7 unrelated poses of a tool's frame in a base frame.
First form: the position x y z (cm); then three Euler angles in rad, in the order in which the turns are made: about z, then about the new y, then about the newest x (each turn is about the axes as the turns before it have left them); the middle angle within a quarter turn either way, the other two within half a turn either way.
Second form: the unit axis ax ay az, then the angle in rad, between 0 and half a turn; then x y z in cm. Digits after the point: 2 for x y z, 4 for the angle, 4 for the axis.
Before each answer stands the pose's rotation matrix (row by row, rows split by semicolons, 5 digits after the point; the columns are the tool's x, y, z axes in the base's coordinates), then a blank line. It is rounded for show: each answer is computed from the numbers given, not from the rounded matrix.
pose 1, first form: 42.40 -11.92 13.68 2.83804 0.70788 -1.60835
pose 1, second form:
-0.72501 0.63128 -0.27541; 0.22710 -0.15839 -0.96090; -0.65022 -0.75921 -0.02852

0.3436 0.6386 -0.6886 2.8437 42.40 -11.92 13.68
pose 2, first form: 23.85 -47.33 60.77 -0.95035 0.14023 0.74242
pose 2, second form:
0.57569 0.65444 -0.49019; -0.80563 0.35151 -0.47686; -0.13977 0.66944 0.72960

0.6068 -0.1855 -0.7729 1.2362 23.85 -47.33 60.77
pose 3, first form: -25.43 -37.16 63.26 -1.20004 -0.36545 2.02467
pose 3, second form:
0.33839 -0.52503 -0.78092; -0.87050 0.14050 -0.47168; 0.35737 0.83940 -0.40950

0.7406 -0.6430 -0.1951 2.0548 -25.43 -37.16 63.26
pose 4, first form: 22.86 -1.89 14.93 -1.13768 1.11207 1.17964
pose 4, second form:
0.18585 0.69394 -0.69563; -0.40192 -0.59234 -0.69828; -0.89662 0.40936 0.16882

0.7050 0.1279 -0.6975 2.2381 22.86 -1.89 14.93
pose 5, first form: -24.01 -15.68 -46.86 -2.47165 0.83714 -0.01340
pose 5, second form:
-0.52486 0.62869 -0.57382; -0.41578 -0.77761 -0.47165; -0.74273 -0.00897 0.66953

0.4007 0.1463 -0.9045 2.5261 -24.01 -15.68 -46.86
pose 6, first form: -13.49 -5.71 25.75 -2.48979 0.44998 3.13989
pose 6, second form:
-0.71585 -0.60721 0.34475; -0.54623 0.79454 0.26520; -0.43495 0.00153 -0.90045

-0.3195 0.9447 0.0739 2.7162 -13.49 -5.71 25.75
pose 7, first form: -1.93 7.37 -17.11 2.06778 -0.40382 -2.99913
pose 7, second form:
-0.43843 0.84352 -0.31025; 0.80832 0.52099 0.27421; 0.39293 -0.13056 -0.91025

-0.4984 -0.8659 -0.0433 2.7235 -1.93 7.37 -17.11
